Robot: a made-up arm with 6 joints.
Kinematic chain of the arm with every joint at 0, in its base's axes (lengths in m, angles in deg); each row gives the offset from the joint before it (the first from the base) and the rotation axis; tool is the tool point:
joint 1: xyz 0 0 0.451 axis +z
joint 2: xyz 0.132 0 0 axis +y
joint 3: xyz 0 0 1.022 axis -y
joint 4: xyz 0 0 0.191 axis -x
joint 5: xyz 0.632 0 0 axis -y
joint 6: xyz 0.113 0 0 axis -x
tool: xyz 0 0 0
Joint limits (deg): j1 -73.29..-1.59 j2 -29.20..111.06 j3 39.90..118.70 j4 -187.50..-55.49 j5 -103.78..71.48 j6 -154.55..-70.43
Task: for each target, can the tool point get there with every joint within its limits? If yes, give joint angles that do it. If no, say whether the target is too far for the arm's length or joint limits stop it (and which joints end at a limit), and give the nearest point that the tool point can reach.
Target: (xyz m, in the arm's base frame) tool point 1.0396 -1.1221 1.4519
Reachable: yes | joints -46.84 67.95 108.54 -148.86 9.13 -119.23
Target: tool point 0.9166 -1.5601 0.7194
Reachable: yes | joints -61.87 68.81 48.24 -66.62 -44.61 -110.40
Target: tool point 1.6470 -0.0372 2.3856
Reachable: no: too far | nearest point 1.2386 -0.0331 1.8643 | short by 0.662 m
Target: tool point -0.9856 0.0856 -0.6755
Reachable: no: joint limits stop it (at a limit: joint 1, joint 2, joint 3, joint 5) | nearest point 0.3537 -1.3470 -0.5175 | short by 1.967 m
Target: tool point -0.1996 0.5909 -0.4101
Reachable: no: joint limits stop it (at a limit: joint 1, joint 2, joint 3, joint 4, joint 5) | nearest point 1.4050 0.0515 -0.4473 | short by 1.693 m
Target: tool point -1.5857 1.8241 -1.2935
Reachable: no: too far | nearest point -0.6917 0.7956 1.4162 | short by 3.033 m
